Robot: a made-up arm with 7 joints. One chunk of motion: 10 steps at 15 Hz.
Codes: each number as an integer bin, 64 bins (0 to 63) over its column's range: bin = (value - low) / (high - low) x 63, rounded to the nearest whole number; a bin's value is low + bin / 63 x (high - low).
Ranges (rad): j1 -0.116..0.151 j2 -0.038..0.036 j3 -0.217..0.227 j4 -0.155..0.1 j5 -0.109..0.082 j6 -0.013..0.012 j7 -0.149..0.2
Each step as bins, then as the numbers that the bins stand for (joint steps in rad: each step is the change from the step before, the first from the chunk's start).
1 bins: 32 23 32 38 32 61 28
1 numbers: 0.01962 -0.01098 0.00852 -0.00119 -0.01198 0.01121 0.00611
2 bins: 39 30 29 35 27 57 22
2 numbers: 0.04929 -0.00276 -0.01262 -0.01333 -0.02714 0.00962 -0.02713
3 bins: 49 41 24 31 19 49 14
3 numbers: 0.09167 0.01016 -0.04786 -0.02952 -0.05140 0.00644 -0.07144
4 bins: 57 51 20 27 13 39 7
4 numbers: 0.12557 0.02190 -0.07605 -0.04571 -0.06959 0.00248 -0.11022
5 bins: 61 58 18 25 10 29 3
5 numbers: 0.14252 0.03013 -0.09014 -0.05381 -0.07868 -0.00149 -0.13238
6 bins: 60 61 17 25 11 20 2
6 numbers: 0.13829 0.03365 -0.09719 -0.05381 -0.07565 -0.00506 -0.13792
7 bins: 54 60 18 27 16 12 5
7 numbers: 0.11286 0.03248 -0.09014 -0.04571 -0.06049 -0.00824 -0.12130
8 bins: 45 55 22 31 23 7 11
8 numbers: 0.07471 0.02660 -0.06195 -0.02952 -0.03927 -0.01022 -0.08806
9 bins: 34 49 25 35 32 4 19
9 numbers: 0.02810 0.01956 -0.04081 -0.01333 -0.01198 -0.01141 -0.04375
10 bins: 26 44 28 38 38 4 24
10 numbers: -0.00581 0.01368 -0.01967 -0.00119 0.00621 -0.01141 -0.01605
